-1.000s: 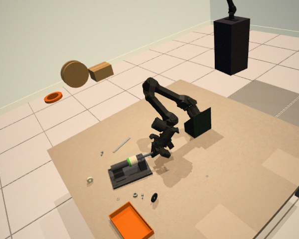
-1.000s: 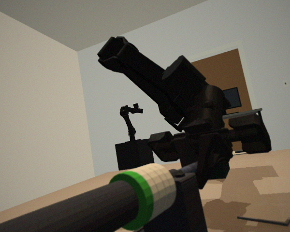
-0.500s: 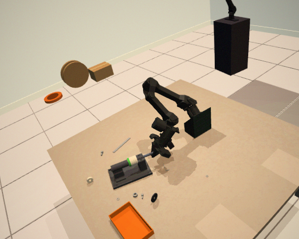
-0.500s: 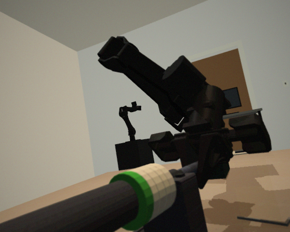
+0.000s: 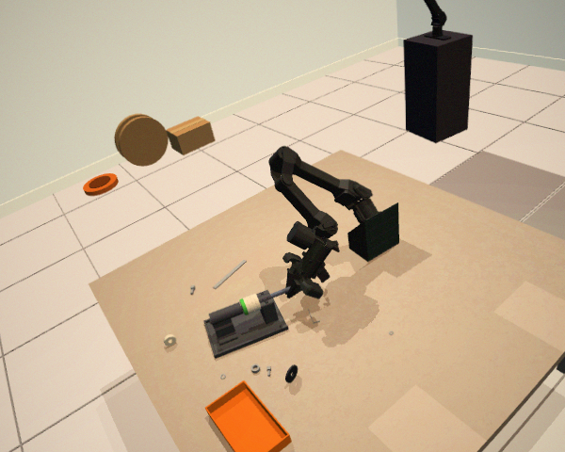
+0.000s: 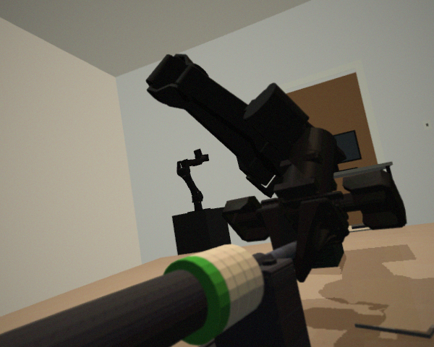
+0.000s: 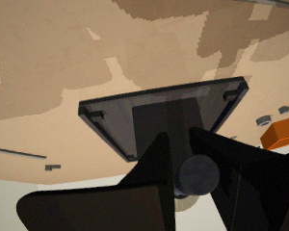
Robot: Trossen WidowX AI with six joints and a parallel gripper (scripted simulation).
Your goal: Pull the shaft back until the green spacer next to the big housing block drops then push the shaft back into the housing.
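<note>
Now: gripper tip 5 cm short of the grey shaft, 1 cm to the left of it and 2 cm below it. From my gripper tip the other things lie so: allen key 4 cm behind, 8 cm to the left, 5 cm below; then green spacer 13 cm ahead, 2 cm to the right, 2 cm above; then black ring 12 cm ahead, 23 cm to the left, 3 cm below.
</note>
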